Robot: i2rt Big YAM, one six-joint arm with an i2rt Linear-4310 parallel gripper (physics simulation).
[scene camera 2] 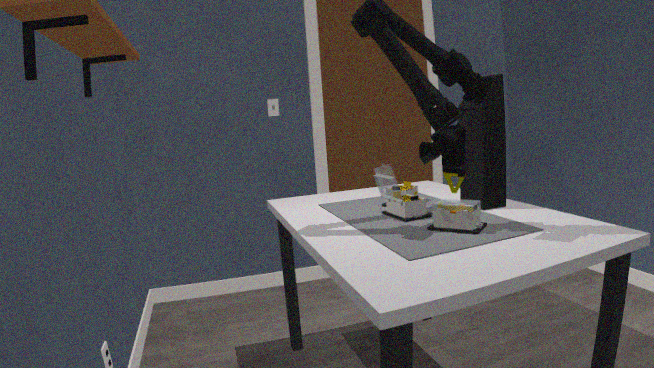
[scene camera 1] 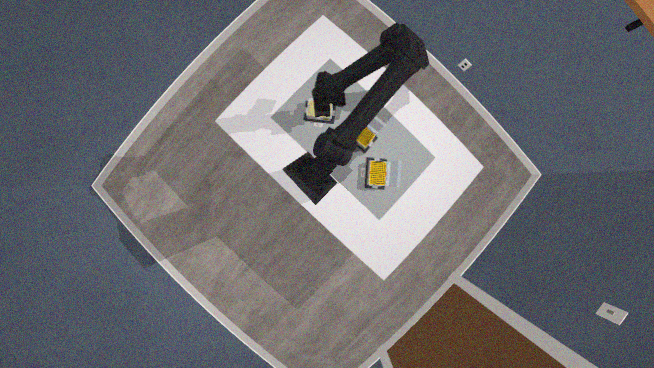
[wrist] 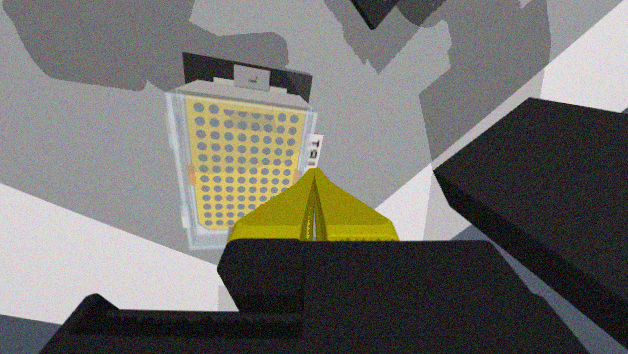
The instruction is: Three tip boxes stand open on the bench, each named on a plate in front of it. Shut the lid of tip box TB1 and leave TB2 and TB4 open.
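Seen in the pictures: gripper, fingertip midpoint: (scene camera 2: 454,192) (scene camera 1: 323,115) (wrist: 314,176); arm's base, origin of the base link: (scene camera 2: 479,90) (scene camera 1: 311,177).
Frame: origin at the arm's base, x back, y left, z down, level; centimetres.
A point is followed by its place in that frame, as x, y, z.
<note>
Tip box TB1 (scene camera 1: 312,109) @(-26.0, 21.5, 34.1) (scene camera 2: 456,219) @(-31.9, 22.4, 38.2) (wrist: 245,150) @(-30.4, 16.7, 34.1) stands on the grey mat, with its yellow tip rack showing through the clear lid. The lid lies down over the rack; I cannot tell whether it is fully seated. Its nameplate (wrist: 314,150) @(-23.1, 15.2, 41.6) is partly hidden by my fingertips. My gripper (scene camera 2: 454,191) @(-26.4, 14.9, 32.1) (wrist: 314,176) @(-26.4, 14.9, 32.1) is shut and empty, with its tips a little above the nameplate side of TB1. Two other tip boxes (scene camera 1: 366,137) @(-31.8, -7.6, 36.1) (scene camera 1: 376,173) @(-20.8, -22.3, 36.2) stand with their lids open; their names are not readable. An upright clear lid (scene camera 2: 385,179) @(-40.4, -2.6, 28.2) shows behind the nearer of them in scene camera 2.
The grey mat (scene camera 1: 380,207) @(-9.2, -35.6, 41.9) (scene camera 2: 410,250) @(-51.8, 27.9, 41.8) lies on the white table (scene camera 1: 384,260) @(11.4, -55.1, 42.1) (scene camera 2: 380,295) @(-71.3, 46.7, 42.1). The arm base (scene camera 1: 310,179) @(0.7, -0.4, -4.8) (scene camera 2: 485,145) @(-5.3, 7.4, 19.5) stands at the table's edge. The arm's links pass above the middle tip box in scene camera 1. A wall shelf (scene camera 2: 85,30) is far off.
</note>
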